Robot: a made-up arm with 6 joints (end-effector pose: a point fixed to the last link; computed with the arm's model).
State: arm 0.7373 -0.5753 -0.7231 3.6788 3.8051 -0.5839
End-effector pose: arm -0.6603 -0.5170 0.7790 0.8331 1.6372 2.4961
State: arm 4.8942 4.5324 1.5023 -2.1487 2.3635 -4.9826
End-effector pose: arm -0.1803 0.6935 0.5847 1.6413 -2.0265 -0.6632
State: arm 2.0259 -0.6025 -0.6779 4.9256 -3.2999 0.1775
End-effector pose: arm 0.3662 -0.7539 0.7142 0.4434 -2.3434 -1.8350
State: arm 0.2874 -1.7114 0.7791 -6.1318 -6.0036 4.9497
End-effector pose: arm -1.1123 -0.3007 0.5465 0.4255 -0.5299 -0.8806
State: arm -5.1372 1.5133 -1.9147 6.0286 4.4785 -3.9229
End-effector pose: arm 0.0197 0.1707 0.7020 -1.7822 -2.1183 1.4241
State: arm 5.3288 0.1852 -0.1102 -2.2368 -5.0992 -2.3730
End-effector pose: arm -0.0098 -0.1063 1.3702 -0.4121 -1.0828 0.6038
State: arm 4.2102 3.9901 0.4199 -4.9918 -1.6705 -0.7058
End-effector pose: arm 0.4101 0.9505 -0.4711 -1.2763 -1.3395 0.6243
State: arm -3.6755 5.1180 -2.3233 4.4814 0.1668 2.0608
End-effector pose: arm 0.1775 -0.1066 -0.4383 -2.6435 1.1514 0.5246
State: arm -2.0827 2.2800 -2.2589 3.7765 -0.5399 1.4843
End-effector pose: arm -0.1783 -0.4396 0.5600 -0.0706 0.8504 -2.9835
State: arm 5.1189 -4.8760 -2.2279 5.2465 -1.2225 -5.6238
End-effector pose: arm 0.0926 0.0959 0.6520 -1.7006 -0.9880 -1.5349
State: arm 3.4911 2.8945 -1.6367 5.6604 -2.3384 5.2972
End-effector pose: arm -0.6109 -0.3017 -0.1469 1.6002 0.1934 2.2399
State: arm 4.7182 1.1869 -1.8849 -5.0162 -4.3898 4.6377
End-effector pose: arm 0.1356 -0.1021 0.8292 -1.6995 1.2446 -1.9421
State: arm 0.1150 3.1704 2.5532 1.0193 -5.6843 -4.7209
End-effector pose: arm -0.4099 0.0350 0.2719 -0.5062 0.5086 2.4725
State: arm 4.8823 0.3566 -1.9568 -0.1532 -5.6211 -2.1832
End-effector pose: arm -0.0920 0.5950 0.6620 -0.6499 1.0754 2.3713
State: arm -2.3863 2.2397 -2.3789 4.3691 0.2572 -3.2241
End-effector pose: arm -0.2190 -0.1948 0.5821 -0.2850 -0.2064 -1.2125
